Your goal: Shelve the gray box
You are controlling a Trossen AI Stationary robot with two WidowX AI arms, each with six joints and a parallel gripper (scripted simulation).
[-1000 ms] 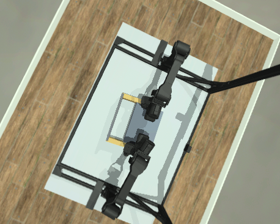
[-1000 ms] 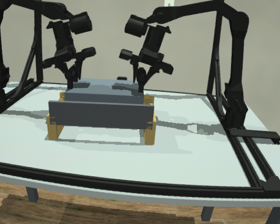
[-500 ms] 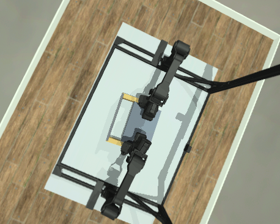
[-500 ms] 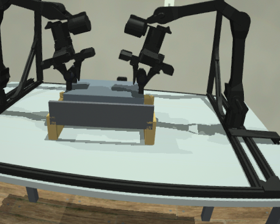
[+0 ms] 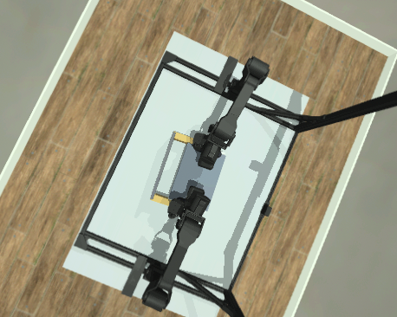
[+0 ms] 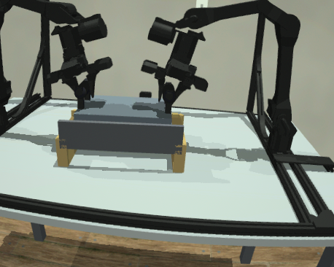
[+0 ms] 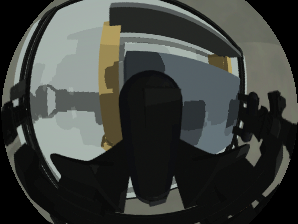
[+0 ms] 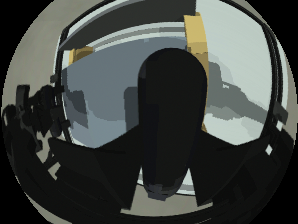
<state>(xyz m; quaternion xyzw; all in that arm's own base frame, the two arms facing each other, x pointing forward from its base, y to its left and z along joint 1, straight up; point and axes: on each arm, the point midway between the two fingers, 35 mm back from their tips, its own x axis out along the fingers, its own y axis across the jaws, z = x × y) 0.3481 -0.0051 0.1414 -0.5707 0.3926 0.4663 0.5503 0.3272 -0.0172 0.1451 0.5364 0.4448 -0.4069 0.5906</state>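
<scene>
Right now my left hand is 10 mm short of the gray box, 120 mm to the left of it and 50 mm above it. Also, from my left hand: gray back plate (170 mm ahead, 100 mm to the right, 70 mm below).
Now: the gray box 12 cm to the left of my right hand, 5 cm below it and 1 cm behind it. From my right hand the other things lie so: gray back plate (15 cm ahead, 14 cm to the left, 8 cm below).
</scene>
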